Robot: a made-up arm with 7 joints.
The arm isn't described. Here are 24 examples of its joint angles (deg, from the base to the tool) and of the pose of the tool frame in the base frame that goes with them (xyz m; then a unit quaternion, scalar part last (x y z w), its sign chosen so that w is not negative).
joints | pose
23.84 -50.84 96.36 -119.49 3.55 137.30 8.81 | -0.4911 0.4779 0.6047 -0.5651 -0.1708 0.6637 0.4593
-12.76 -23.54 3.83 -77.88 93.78 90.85 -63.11 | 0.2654 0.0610 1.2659 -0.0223 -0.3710 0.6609 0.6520
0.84 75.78 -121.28 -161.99 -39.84 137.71 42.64 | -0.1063 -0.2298 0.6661 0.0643 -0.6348 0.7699 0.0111
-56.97 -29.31 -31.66 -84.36 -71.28 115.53 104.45 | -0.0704 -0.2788 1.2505 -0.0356 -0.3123 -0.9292 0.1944
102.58 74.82 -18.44 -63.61 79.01 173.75 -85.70 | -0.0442 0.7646 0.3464 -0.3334 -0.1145 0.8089 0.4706
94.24 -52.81 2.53 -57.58 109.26 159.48 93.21 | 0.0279 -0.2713 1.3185 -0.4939 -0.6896 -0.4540 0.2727
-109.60 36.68 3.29 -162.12 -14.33 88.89 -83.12 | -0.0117 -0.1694 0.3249 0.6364 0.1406 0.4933 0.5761
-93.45 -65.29 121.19 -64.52 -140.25 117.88 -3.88 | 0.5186 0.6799 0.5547 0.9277 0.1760 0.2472 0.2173
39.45 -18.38 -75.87 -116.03 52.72 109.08 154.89 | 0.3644 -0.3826 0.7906 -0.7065 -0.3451 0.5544 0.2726
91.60 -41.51 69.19 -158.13 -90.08 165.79 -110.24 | -0.4149 0.0639 0.5625 0.3621 0.4453 0.4383 0.6917
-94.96 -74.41 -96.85 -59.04 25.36 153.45 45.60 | -0.3009 0.7955 0.7010 0.2322 0.8283 0.4598 0.2205
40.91 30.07 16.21 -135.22 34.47 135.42 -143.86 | 0.2431 0.4413 0.3924 0.1824 0.0752 -0.9776 0.0733
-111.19 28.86 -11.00 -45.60 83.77 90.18 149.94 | -0.3016 -0.6640 1.0936 -0.8899 0.2347 0.2817 0.2715
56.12 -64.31 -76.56 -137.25 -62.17 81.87 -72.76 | 0.3219 -0.2186 0.6585 -0.3065 0.3886 0.7526 0.4344
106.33 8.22 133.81 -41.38 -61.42 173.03 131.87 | -0.1444 -0.2033 1.4031 -0.3053 -0.6896 -0.5684 0.3288
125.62 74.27 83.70 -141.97 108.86 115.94 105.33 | -0.4500 -0.2683 0.4878 -0.7429 0.2513 -0.5562 0.2749
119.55 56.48 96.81 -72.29 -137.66 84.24 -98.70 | -0.7430 0.1406 0.9993 0.5793 0.7178 -0.1012 0.3728
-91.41 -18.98 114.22 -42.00 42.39 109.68 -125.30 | 0.4042 0.4143 1.2793 -0.6803 -0.3916 0.6026 0.1441
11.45 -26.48 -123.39 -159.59 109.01 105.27 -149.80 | -0.0892 -0.1859 0.3620 -0.0398 -0.3258 -0.3720 0.8683
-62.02 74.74 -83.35 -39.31 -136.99 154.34 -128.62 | 0.1193 -0.7996 0.6849 -0.3875 -0.3085 -0.5899 0.6377
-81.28 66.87 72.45 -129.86 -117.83 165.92 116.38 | 0.5140 0.0194 0.5670 0.3316 0.1656 0.0152 0.9286
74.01 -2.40 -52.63 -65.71 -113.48 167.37 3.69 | 0.3645 0.2060 1.1651 -0.8671 -0.2837 0.0290 0.4083
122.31 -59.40 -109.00 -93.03 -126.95 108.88 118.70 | 0.6920 -0.0449 0.5727 -0.0503 -0.0168 -0.4163 0.9077
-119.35 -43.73 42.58 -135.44 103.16 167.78 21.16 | 0.1927 -0.3048 0.8856 0.3645 -0.4605 -0.6617 0.4661
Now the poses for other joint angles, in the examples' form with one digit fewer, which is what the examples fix.
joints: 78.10 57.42 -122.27 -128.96 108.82 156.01 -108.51
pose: 0.291 -0.115 0.870 -0.529 0.035 -0.099 0.842
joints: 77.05 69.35 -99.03 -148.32 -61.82 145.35 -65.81
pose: 0.339 -0.052 0.623 0.521 -0.771 -0.349 0.113
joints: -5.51 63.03 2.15 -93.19 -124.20 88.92 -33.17
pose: 0.619 0.046 0.261 0.745 -0.590 -0.268 0.159
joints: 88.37 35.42 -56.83 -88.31 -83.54 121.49 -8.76
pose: 0.405 0.531 0.741 -0.946 0.119 0.107 0.284
